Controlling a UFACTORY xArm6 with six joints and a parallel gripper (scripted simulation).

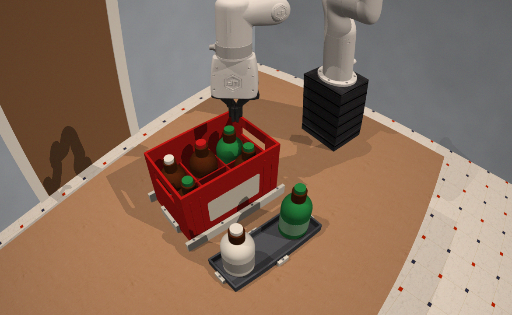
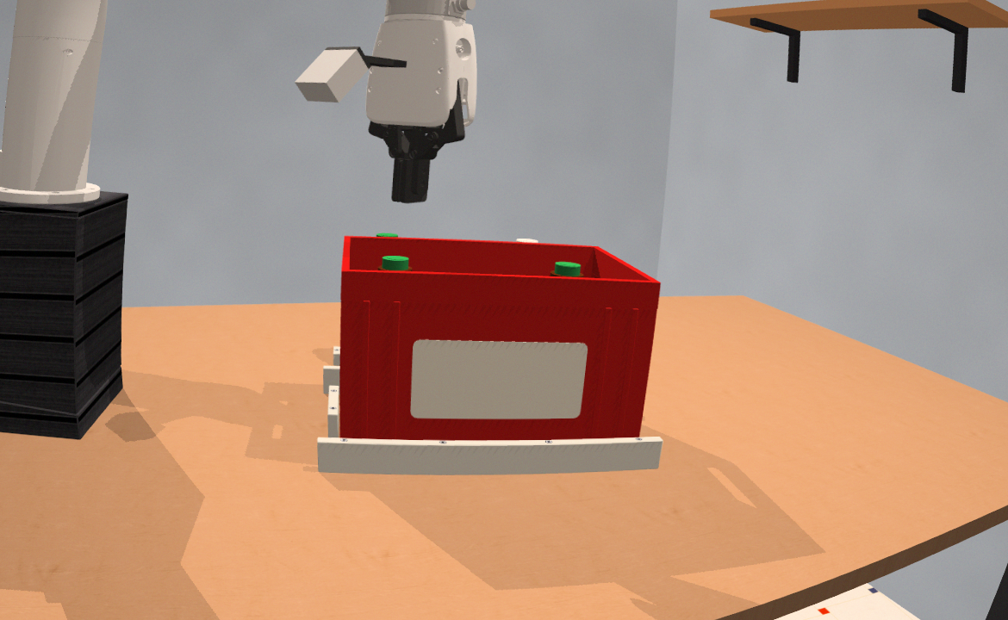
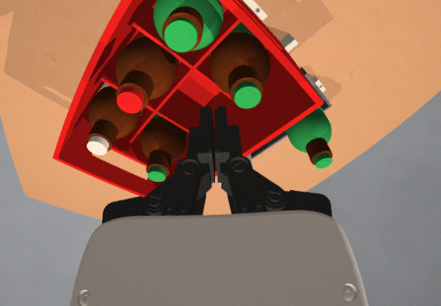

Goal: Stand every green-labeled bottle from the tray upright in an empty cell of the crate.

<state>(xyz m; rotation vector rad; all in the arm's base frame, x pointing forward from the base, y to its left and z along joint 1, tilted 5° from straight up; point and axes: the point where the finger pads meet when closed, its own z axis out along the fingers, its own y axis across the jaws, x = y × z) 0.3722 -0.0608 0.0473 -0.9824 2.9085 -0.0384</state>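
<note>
My gripper is now 210 mm to the right of the green bottle, 160 mm above it and 20 mm short of it. The rest, counted from my hand: dark tray: 230 mm below, 200 mm to the left, 110 mm ahead; then crate: 160 mm below, 80 mm ahead, 10 mm to the right; then white-labeled bottle: 190 mm ahead, 180 mm to the left, 160 mm below.
</note>
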